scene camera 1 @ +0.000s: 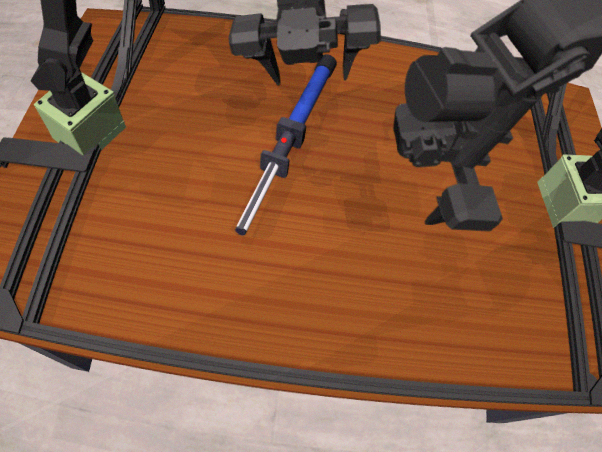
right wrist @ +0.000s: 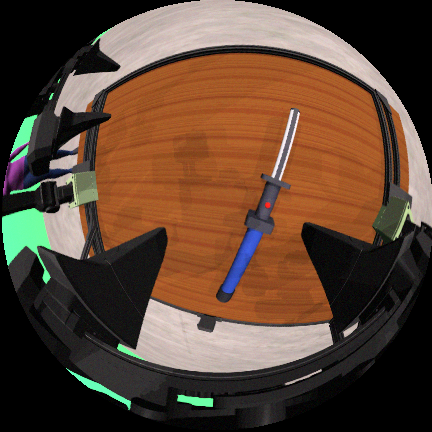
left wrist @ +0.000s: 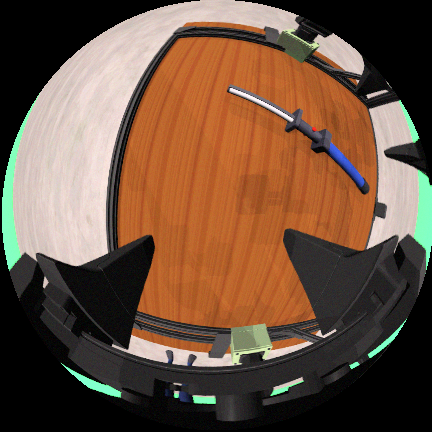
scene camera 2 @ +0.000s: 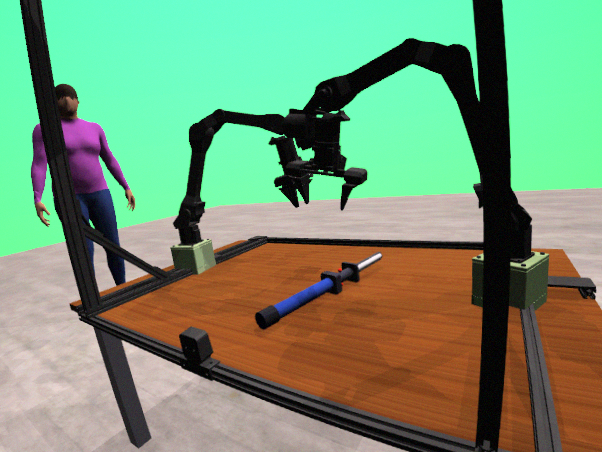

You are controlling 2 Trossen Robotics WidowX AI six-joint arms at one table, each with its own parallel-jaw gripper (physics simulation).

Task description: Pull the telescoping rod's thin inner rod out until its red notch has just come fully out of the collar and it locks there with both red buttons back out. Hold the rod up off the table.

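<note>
The telescoping rod lies on the table, its blue tube (scene camera 1: 311, 95) (scene camera 2: 302, 297) (left wrist: 347, 165) (right wrist: 242, 260) joined to a dark collar with two square flanges. The thin inner rod (scene camera 1: 257, 199) (scene camera 2: 371, 261) (left wrist: 265, 104) (right wrist: 287, 145), dark with white stripes, sticks out past the collar. A red button (scene camera 1: 284, 140) (left wrist: 314, 129) (right wrist: 268, 205) shows on the collar; no red notch shows. My right gripper (scene camera 1: 312, 81) (right wrist: 236, 232) is open and empty, above the table near the blue end. My left gripper (left wrist: 219, 239) (right wrist: 112, 89) is open and empty, raised away from the rod; my left arm partly hides it in scene camera 1.
The two grippers overlap in scene camera 2. Green arm bases (scene camera 1: 92, 125) (scene camera 2: 192, 256) stand at the table's sides. Dark rails edge the table (scene camera 1: 300, 300), and a small black block (scene camera 2: 195, 345) (right wrist: 206, 323) sits on one rail. A person (scene camera 2: 90, 145) stands beyond the table.
</note>
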